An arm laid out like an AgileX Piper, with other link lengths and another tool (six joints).
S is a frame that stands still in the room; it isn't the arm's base.
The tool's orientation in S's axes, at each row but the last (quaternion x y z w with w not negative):
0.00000, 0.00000, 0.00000, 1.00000
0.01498, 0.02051, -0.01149, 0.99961
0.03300, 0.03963, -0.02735, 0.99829
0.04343, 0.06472, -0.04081, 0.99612
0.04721, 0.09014, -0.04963, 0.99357
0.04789, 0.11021, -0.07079, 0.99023
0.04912, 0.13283, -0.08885, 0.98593
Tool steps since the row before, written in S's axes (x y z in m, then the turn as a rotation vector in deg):
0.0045, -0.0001, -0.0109, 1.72, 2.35, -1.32
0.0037, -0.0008, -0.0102, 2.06, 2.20, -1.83
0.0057, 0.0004, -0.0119, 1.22, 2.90, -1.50
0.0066, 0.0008, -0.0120, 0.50, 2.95, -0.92
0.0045, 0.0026, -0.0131, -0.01, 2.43, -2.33
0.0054, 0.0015, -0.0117, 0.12, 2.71, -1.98
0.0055, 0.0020, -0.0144, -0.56, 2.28, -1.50
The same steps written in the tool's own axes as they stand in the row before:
0.0045, -0.0001, -0.0109, 1.72, 2.35, -1.32
0.0041, -0.0010, -0.0100, 2.08, 2.19, -1.81
0.0066, 0.0000, -0.0114, 1.18, 2.86, -1.60
0.0081, 0.0004, -0.0111, 0.39, 2.90, -1.12
0.0066, 0.0019, -0.0123, 0.20, 2.21, -2.53
0.0077, 0.0014, -0.0104, 0.21, 2.53, -2.20
0.0088, 0.0019, -0.0127, -0.50, 2.02, -1.86

